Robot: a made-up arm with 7 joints.
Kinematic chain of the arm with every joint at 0, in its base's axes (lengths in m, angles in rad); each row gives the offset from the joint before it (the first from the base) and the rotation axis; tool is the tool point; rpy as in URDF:
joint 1: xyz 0 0 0.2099 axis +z
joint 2: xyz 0 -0.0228 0.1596 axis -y
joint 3: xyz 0 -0.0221 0.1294 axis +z
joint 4: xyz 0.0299 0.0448 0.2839 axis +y
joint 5: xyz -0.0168 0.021 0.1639 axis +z
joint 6: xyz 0 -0.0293 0.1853 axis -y
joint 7: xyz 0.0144 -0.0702 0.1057 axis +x
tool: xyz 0 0 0 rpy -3.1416 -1.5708 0
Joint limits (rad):
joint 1: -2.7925..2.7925
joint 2: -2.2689..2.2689
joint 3: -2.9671..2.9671
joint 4: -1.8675..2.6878
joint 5: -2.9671..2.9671
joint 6: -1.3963..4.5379
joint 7: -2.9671..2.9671
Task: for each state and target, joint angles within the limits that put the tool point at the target. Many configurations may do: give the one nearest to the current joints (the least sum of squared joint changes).
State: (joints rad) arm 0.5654 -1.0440 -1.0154 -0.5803 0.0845 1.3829 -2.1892
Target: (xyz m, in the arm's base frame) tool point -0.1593 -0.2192 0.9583
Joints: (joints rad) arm 1.0568 -0.1079 -0.3671 -0.9332 0.1515 1.4197 -2.1892
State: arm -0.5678 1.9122 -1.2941 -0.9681 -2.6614 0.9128 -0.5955
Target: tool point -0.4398 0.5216 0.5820
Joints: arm -0.4254 1.5219 -1.5433 -1.0496 -2.6272 0.9714 -0.5955
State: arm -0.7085 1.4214 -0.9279 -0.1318 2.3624 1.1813 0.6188
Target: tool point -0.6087 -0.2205 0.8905
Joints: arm 0.0038 1.0881 -1.0583 0.2351 2.3408 1.1347 0.6188
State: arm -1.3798 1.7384 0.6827 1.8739 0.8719 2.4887 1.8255
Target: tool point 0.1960 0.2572 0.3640
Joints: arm -1.7352 2.1003 1.1039 2.0866 1.0584 2.6653 1.8255
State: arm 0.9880 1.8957 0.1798 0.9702 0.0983 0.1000 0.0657
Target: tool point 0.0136 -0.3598 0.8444
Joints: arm 1.2896 1.5703 -0.0862 1.6735 0.2170 -0.0594 0.0657
